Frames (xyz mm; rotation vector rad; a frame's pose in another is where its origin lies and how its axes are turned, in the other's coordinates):
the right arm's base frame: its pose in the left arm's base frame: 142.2 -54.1 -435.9 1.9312 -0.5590 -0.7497
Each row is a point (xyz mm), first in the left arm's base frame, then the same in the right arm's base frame.
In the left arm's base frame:
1: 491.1 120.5 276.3
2: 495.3 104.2 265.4
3: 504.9 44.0 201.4
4: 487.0 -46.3 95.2
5: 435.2 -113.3 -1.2
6: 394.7 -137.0 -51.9
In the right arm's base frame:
1: -57.8 537.4 -606.1
2: -41.3 534.5 -595.1
3: 22.0 502.9 -542.1
4: 96.9 448.7 -436.3
5: 129.9 395.3 -324.4
6: 130.3 363.0 -263.3

